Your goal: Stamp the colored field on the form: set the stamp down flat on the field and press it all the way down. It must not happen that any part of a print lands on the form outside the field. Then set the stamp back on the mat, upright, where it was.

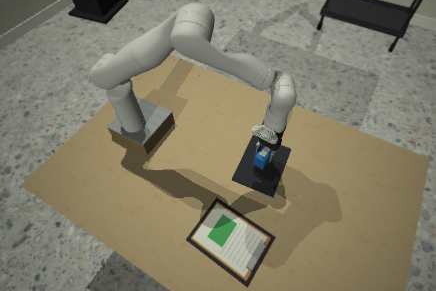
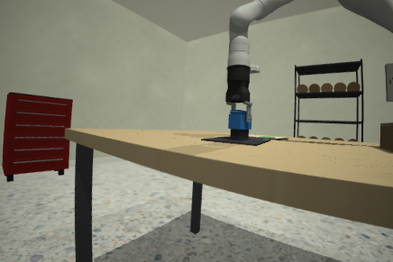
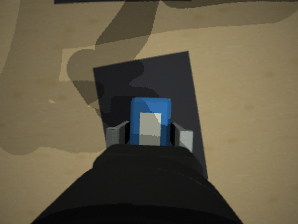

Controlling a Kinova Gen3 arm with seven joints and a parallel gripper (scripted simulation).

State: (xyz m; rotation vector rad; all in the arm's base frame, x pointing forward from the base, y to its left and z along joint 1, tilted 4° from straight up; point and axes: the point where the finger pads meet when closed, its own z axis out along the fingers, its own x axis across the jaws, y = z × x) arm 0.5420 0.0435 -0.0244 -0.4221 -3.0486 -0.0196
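Now: hand 3 cm above the blue stamp. Round my hand: clipboard (1 cm ahead, 32 cm to the right, 8 cm below); dark mat (8 cm below).
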